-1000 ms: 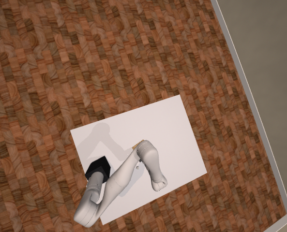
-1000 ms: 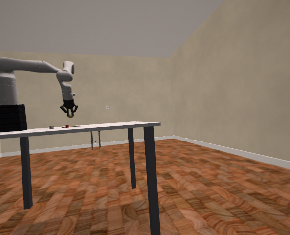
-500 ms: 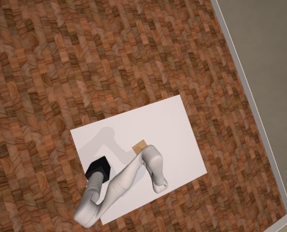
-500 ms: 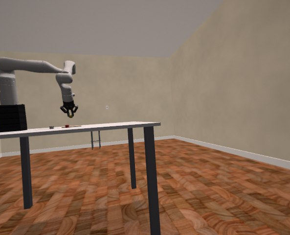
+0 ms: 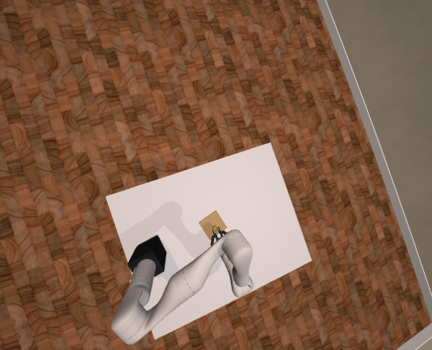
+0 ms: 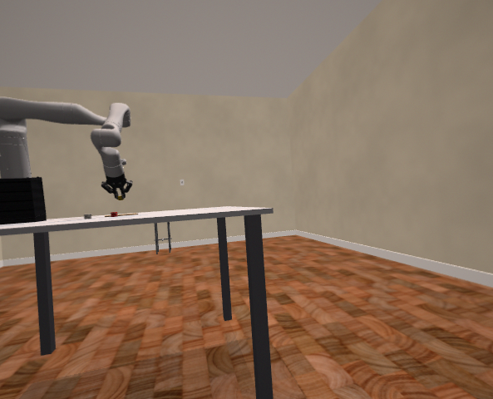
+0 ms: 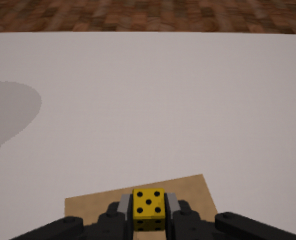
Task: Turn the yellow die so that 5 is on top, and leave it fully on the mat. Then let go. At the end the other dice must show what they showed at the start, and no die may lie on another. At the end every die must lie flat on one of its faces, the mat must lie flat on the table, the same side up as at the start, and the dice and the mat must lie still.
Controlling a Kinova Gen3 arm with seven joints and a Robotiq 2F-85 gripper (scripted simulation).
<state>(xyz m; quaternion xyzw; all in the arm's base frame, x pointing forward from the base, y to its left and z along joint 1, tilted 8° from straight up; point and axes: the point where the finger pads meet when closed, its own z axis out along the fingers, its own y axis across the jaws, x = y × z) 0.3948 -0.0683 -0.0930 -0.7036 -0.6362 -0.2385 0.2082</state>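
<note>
Now: the tan mat 1 cm to the left of my hand and 10 cm below it. The rest, counted from my hand: white die: 12 cm behind, 12 cm to the right, 9 cm below; then yellow die: 1 cm to the left, 1 cm below; then red die: 2 cm behind, 13 cm to the right, 9 cm below.
</note>
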